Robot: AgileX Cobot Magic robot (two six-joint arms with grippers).
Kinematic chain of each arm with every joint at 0, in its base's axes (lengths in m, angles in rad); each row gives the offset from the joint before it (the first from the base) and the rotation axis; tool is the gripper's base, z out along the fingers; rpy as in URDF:
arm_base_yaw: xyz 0 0 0.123 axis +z
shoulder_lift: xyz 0 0 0 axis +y
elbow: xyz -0.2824 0 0.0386 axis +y
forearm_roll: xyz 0.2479 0 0.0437 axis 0.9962 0 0.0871
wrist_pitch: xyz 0 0 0 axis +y
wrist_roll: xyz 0.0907 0 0.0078 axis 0.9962 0 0.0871
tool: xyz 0 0 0 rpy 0 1.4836 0
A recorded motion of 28 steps. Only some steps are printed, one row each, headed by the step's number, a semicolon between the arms.
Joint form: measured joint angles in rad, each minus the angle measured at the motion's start. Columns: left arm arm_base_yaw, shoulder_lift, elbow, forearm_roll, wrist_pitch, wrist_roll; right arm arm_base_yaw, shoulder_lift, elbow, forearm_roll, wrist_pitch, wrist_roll.
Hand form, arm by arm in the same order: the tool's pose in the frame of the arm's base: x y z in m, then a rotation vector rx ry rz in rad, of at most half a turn. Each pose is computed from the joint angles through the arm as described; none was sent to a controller.
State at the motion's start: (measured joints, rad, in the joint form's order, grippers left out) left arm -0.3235 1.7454 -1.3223 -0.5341 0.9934 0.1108; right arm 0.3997 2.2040 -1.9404 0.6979 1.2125 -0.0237
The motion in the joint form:
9: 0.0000 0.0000 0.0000 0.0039 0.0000 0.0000; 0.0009 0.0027 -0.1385 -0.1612 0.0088 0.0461
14: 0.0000 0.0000 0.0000 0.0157 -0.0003 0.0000; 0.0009 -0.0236 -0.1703 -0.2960 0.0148 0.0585
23: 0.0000 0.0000 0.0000 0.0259 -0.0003 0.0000; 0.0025 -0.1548 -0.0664 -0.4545 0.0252 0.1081
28: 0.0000 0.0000 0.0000 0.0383 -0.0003 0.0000; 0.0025 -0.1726 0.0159 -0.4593 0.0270 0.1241
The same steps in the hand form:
9: 0.3254 -0.1498 0.2539 0.2782 2.8547 -0.7317; 0.4233 0.2268 0.2643 -0.3824 2.8104 0.8486
14: 0.3255 -0.1490 0.2535 0.2862 2.8560 -0.7163; 0.4249 0.2164 0.2804 -0.4171 2.7724 0.6694
23: 0.3256 -0.1484 0.2532 0.2932 2.8573 -0.7030; 0.4034 0.1941 0.3070 -0.3933 2.7705 0.4635
28: 0.3258 -0.1475 0.2527 0.3018 2.8588 -0.6868; 0.3961 0.1906 0.2916 -0.3708 2.8426 0.4436

